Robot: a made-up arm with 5 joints.
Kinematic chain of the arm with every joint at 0, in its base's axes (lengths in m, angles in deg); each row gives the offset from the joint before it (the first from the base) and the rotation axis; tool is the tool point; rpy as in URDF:
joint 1: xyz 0 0 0.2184 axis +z
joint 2: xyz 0 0 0 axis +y
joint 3: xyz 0.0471 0 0.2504 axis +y
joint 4: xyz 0.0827 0 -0.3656 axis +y
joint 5: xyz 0.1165 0 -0.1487 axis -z
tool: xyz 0 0 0 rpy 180 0 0
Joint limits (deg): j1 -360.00..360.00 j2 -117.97..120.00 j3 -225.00..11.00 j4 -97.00..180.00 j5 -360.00..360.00
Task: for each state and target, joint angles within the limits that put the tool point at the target. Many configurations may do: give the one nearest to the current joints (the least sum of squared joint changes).
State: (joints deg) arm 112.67 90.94 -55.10 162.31 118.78
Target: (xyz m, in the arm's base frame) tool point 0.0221 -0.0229 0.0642
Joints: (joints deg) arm 133.98 96.97 -39.36 157.36 118.78
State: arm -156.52 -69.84 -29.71 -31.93 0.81
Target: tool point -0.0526 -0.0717 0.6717
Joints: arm -126.26 -80.00 -25.01 -38.24 0.81
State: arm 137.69 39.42 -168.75 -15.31 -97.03
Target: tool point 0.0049 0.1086 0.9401
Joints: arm 87.42 26.26 -182.64 -23.04 -97.03
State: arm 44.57 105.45 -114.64 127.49 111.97
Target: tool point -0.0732 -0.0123 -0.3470
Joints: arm 9.54 120.00 -94.68 92.52 111.97
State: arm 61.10 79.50 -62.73 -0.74 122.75
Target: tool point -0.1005 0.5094 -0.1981
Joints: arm 101.16 66.12 -73.20 -4.54 122.75
